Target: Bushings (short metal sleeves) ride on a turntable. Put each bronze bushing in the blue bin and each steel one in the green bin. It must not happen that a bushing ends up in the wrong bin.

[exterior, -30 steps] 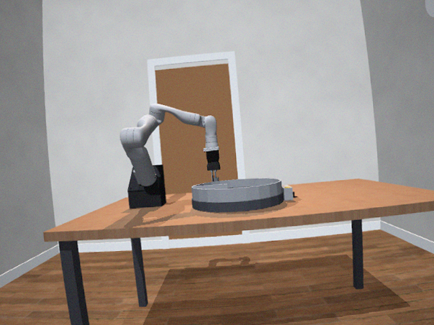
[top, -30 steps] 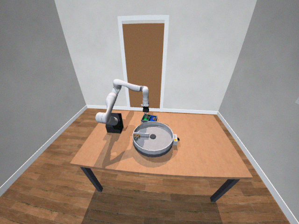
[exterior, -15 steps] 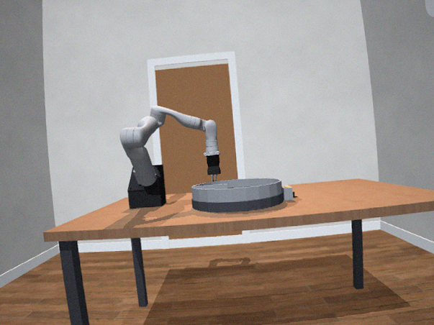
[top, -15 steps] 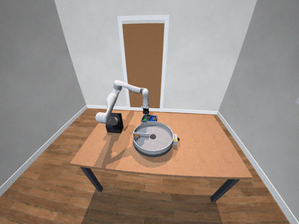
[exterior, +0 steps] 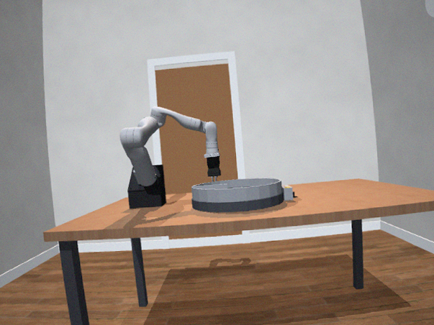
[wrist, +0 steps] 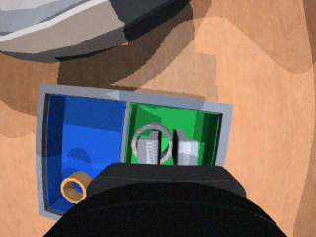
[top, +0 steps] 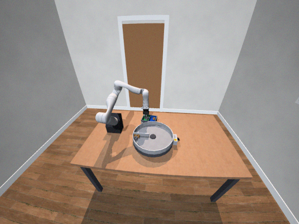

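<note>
My gripper is now 40 mm short of the blue bin, 30 mm to the right of it and 40 mm above it. The rest, counted from my hand: grey turntable 120 mm ahead, 310 mm to the right, 10 mm below.
</note>
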